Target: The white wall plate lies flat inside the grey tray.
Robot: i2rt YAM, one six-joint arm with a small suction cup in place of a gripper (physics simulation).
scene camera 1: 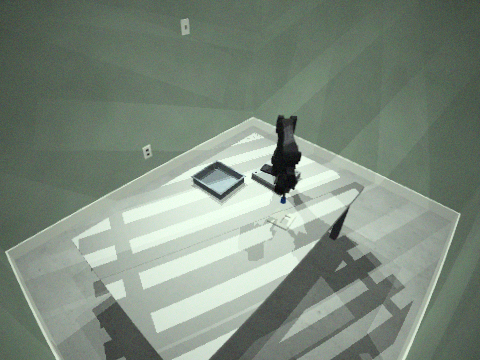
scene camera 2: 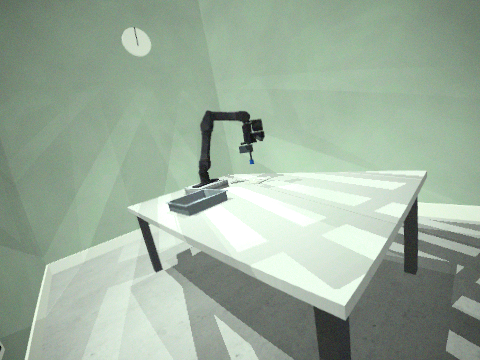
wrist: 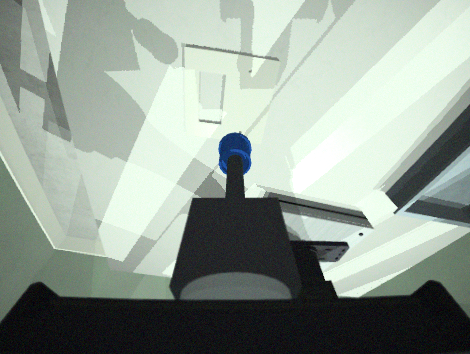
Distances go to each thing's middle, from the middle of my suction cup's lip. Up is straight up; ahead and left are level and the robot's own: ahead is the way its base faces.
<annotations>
I see the white wall plate (wrist: 247, 97) 13 cm below my suction cup and 1 cm to the left of it. Also, from my suction cup: grey tray (scene camera 1: 217, 178) 45 cm to the right, 11 cm below, 7 cm behind.
</annotations>
